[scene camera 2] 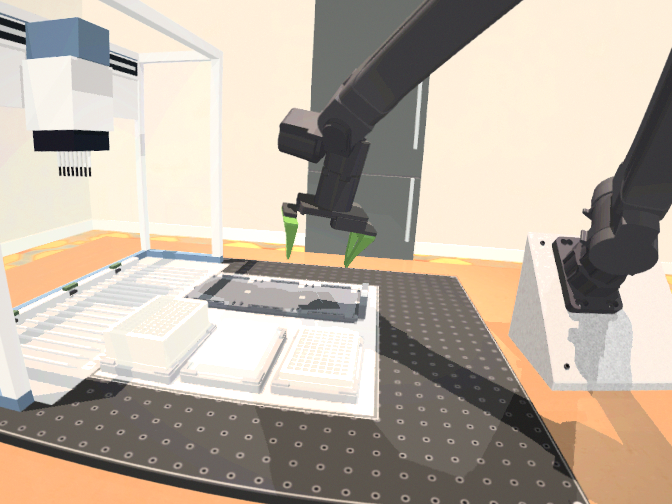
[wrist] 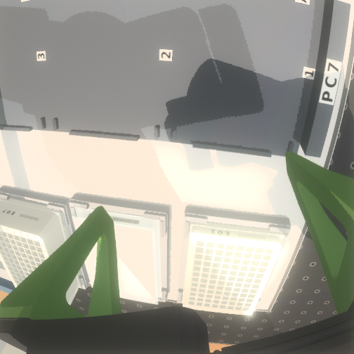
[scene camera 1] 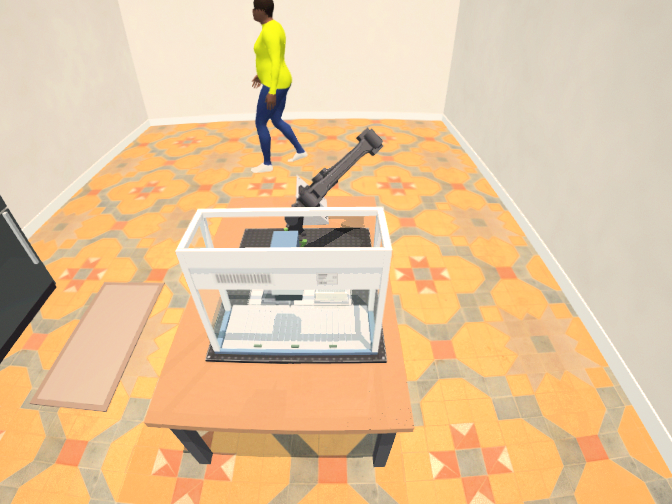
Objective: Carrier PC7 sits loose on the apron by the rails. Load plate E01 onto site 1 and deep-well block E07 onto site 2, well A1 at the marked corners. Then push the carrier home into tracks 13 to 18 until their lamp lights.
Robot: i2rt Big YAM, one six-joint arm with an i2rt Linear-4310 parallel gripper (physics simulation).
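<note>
The grey carrier PC7 (scene camera 2: 271, 295) (wrist: 110, 85) lies on the white apron (scene camera 2: 370, 347) (wrist: 115, 162); its sites 1, 2 and 3 are bare. Plate E01 (scene camera 2: 322, 355) (wrist: 227, 270) sits in a holder at the apron's outer end. Deep-well block E07 (scene camera 2: 157, 328) (wrist: 35, 232) stands taller in a holder near the tracks (scene camera 2: 108, 292) (scene camera 1: 320, 320). My gripper (scene camera 2: 317, 262) (wrist: 193, 188) is open and empty, above the carrier's outer end in the scene camera 2 view. Well A1 marks are too small or bright to tell. No lit lamp can be made out.
A flat white plate (scene camera 2: 233, 355) (wrist: 132, 255) sits in a holder between E01 and E07. A white frame (scene camera 1: 284, 259) (scene camera 2: 217, 157) surrounds the tracks, with a pipetting head (scene camera 2: 70, 103) hanging inside. A person (scene camera 1: 271, 59) walks behind the arm.
</note>
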